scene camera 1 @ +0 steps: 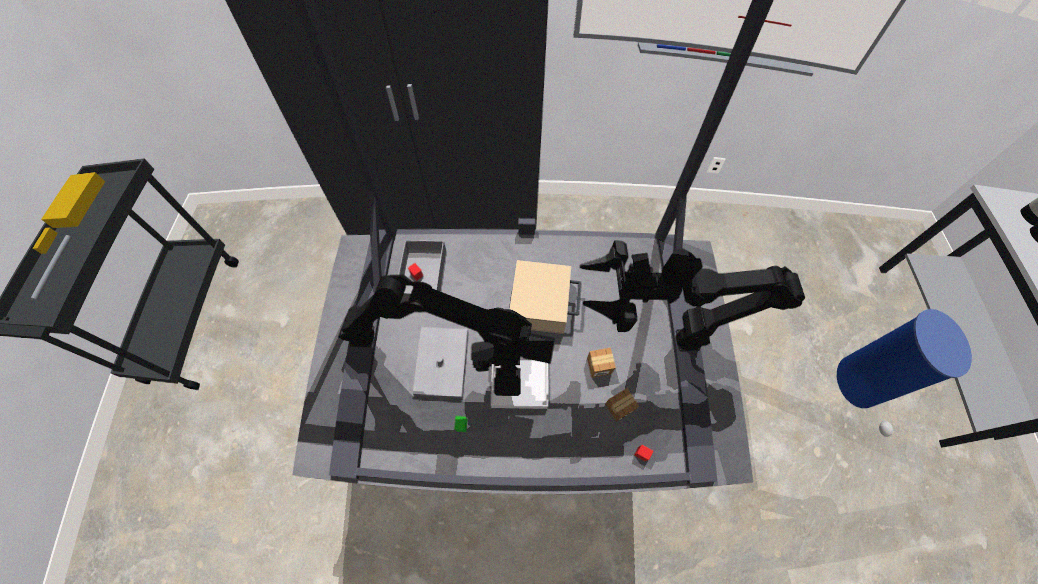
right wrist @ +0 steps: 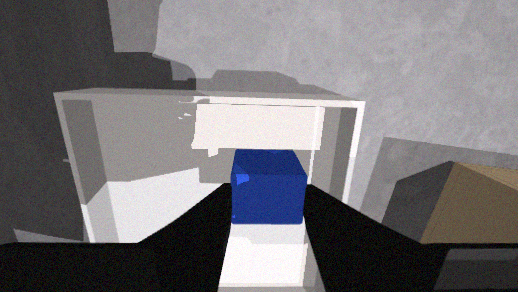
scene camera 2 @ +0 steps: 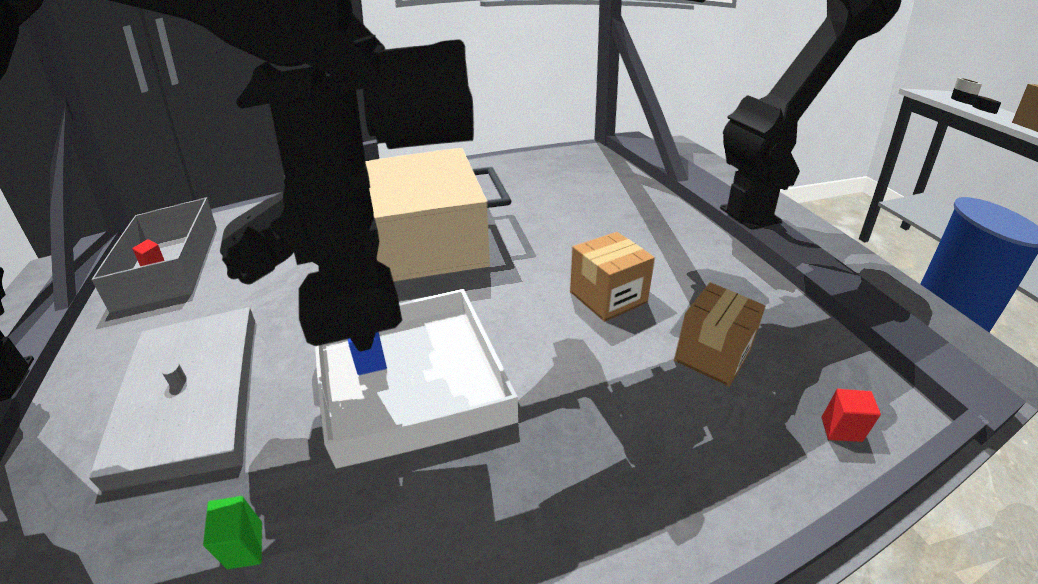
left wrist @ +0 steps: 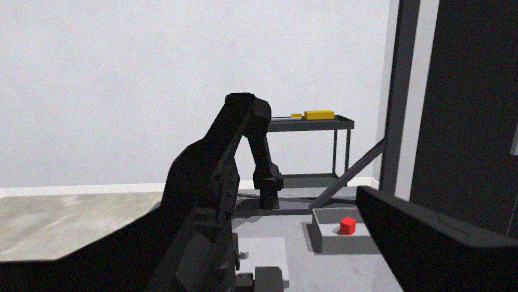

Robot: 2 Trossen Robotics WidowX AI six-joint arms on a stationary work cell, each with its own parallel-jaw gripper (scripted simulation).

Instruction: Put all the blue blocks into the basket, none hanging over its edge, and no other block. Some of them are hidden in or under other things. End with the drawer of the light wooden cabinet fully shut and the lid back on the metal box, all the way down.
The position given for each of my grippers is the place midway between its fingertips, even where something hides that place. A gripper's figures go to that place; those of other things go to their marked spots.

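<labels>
The marked spots on a light wooden cabinet (scene camera 2: 431,214) and a white basket (scene camera 2: 439,359) are 15 cm apart. My right gripper (scene camera 2: 362,335) is 43 cm from the lens; the white basket is 44 cm from the lens, and the light wooden cabinet 51 cm from the lens.
</labels>
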